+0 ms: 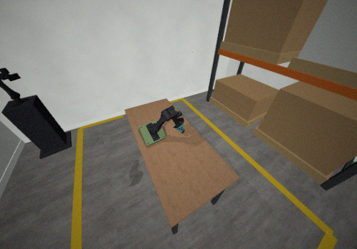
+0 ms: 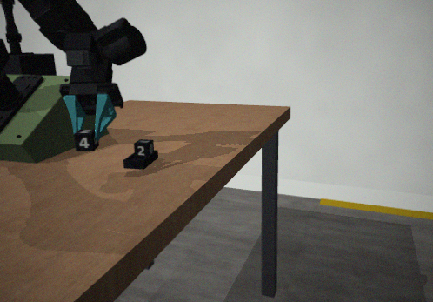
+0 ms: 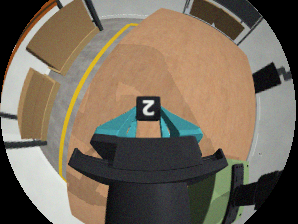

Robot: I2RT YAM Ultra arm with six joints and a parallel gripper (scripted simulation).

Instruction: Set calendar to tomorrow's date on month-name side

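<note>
Now: hand 1 cm to the left of the black cube and 1 cm above it. From my hand the other things lie so: black tray 12 cm to the left, 8 cm below, 4 cm ahead.
</note>
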